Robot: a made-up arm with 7 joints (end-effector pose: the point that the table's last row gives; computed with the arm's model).
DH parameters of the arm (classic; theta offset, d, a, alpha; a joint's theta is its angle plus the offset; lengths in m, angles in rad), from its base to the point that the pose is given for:
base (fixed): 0 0 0 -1.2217
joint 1: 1.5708 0 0 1.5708
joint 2: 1.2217 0 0 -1.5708
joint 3: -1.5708 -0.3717 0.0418 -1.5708
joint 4: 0 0 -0.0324 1.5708
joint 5: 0 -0.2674 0 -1.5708
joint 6: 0 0 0 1.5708
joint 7: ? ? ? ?
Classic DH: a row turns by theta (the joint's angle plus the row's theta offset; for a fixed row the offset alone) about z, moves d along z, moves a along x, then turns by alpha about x.
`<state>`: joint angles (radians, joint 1 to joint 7).
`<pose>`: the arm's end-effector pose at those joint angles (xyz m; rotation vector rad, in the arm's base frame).
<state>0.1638 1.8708 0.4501 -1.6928 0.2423 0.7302 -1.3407</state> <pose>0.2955 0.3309 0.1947 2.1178 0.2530 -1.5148</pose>
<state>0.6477 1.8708 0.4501 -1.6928 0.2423 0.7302 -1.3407</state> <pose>0.2940 0.3806 0.0579 1.6795 0.5726 -1.8733</pose>
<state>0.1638 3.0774 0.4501 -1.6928 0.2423 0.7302 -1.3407</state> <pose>0.3407 -0.0938 0.3313 -2.0953 -0.8874 1.2243</pose>
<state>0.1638 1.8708 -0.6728 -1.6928 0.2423 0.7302 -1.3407</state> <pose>0.2055 0.4246 -0.1101 0.9774 0.8976 -2.2446</pose>
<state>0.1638 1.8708 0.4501 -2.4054 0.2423 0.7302 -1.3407</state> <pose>0.2338 0.1678 0.1246 -2.2694 0.2512 2.0947</pose>
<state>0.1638 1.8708 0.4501 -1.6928 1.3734 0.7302 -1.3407</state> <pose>0.2955 0.3309 0.1947 1.1452 -0.6613 -1.5051</pose>
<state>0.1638 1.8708 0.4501 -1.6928 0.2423 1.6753 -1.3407</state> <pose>0.2955 0.3309 0.1947 1.5011 0.8408 -0.8818</pose>
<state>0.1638 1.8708 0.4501 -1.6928 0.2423 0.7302 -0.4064</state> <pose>0.2955 0.3309 0.1947 1.8025 -0.6544 -0.9311</pose>
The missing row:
joint 7: 0 0 0 0
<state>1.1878 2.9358 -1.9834 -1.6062 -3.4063 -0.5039 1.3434</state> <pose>0.1258 0.3591 0.3273 1.8697 -1.2599 0.9150</pose>
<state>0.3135 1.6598 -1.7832 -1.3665 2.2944 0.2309 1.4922</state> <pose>-0.1824 0.4684 -0.2122 0.8407 0.2447 2.2203</pose>
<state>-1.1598 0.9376 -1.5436 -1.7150 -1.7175 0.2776 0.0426</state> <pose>0.4402 0.0100 -0.1907 -1.3631 0.9182 1.7484</pose>
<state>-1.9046 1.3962 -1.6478 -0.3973 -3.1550 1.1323 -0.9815</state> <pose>0.3951 0.4156 0.2871 -0.5132 -1.5309 -0.3181</pose>
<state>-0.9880 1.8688 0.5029 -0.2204 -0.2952 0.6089 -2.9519</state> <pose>0.0328 0.5847 0.2665 0.9912 1.3537 -1.2198</pose>
